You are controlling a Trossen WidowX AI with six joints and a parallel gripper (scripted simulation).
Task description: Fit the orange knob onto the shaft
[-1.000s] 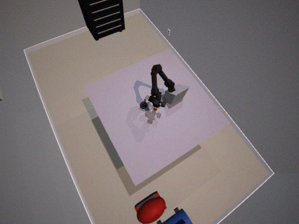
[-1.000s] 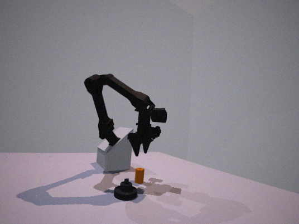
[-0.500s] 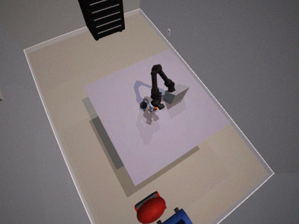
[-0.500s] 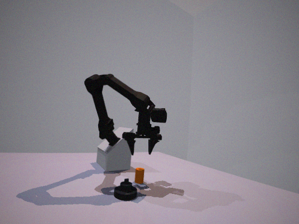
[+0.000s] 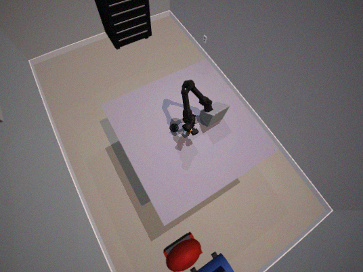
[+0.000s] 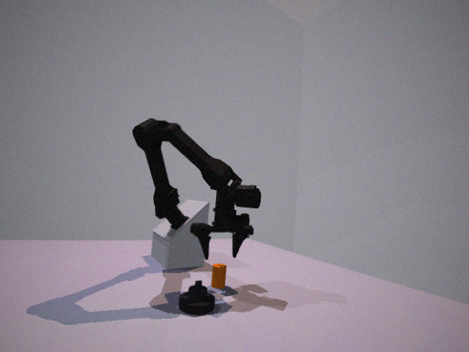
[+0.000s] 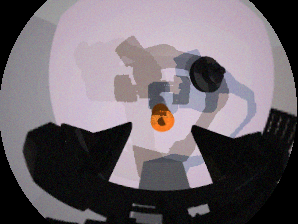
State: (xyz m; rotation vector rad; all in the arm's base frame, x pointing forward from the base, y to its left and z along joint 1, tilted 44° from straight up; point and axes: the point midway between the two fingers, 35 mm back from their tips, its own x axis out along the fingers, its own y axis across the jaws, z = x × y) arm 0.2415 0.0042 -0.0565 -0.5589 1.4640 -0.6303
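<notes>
Right now the orange knob is 50 mm below my gripper tip. Also, from my gripper tip: dark round pedestal: 90 mm ahead, 110 mm to the right, 50 mm below.
</notes>
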